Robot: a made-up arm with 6 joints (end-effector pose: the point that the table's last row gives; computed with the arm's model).
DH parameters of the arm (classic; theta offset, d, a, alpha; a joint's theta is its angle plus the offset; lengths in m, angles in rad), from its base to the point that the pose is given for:
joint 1: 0 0.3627 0 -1.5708
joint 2: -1.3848 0 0.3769 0
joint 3: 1.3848 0 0.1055 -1.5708
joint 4: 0 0.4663 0 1.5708
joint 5: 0 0 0.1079 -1.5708
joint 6: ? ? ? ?
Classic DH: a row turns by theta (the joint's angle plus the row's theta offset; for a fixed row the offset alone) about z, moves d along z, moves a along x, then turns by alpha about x.
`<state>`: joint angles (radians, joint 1 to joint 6).
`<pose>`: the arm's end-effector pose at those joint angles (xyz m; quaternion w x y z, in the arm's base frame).
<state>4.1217 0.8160 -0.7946 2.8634 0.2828 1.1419</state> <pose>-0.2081 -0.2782 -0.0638 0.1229 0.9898 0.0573 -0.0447</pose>
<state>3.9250 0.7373 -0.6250 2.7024 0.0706 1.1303</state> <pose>-0.2057 -0.1461 -0.0194 0.0052 -0.9986 -0.0453 -0.0280</pose>
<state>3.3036 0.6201 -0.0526 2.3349 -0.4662 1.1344</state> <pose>0.0035 0.1164 0.1697 0.2586 -0.8901 0.0271 -0.3743</pose>
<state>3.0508 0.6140 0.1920 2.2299 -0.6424 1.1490</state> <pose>0.1093 0.1242 0.2693 0.2692 -0.8023 0.0336 -0.5317</pose>
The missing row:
joint 6: 0 0.1378 0 0
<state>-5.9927 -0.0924 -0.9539 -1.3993 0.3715 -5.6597</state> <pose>0.5999 0.2313 0.5193 0.2644 0.7930 0.3624 0.4122</pose>
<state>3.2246 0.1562 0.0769 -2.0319 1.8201 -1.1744</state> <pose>-0.1857 0.1285 0.1546 0.6997 -0.6426 -0.1300 0.2840</pose>
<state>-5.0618 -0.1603 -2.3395 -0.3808 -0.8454 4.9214</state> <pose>-0.0333 0.0982 1.2818 0.2075 -0.1507 -0.0606 0.9647</pose>
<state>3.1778 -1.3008 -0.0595 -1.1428 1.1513 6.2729</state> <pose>-0.2863 0.0642 0.4688 0.0944 0.1869 -0.8324 -0.5130</pose>
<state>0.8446 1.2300 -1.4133 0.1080 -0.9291 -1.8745</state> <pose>0.4998 0.5344 0.0172 0.2768 0.2270 0.8186 0.4491</pose>
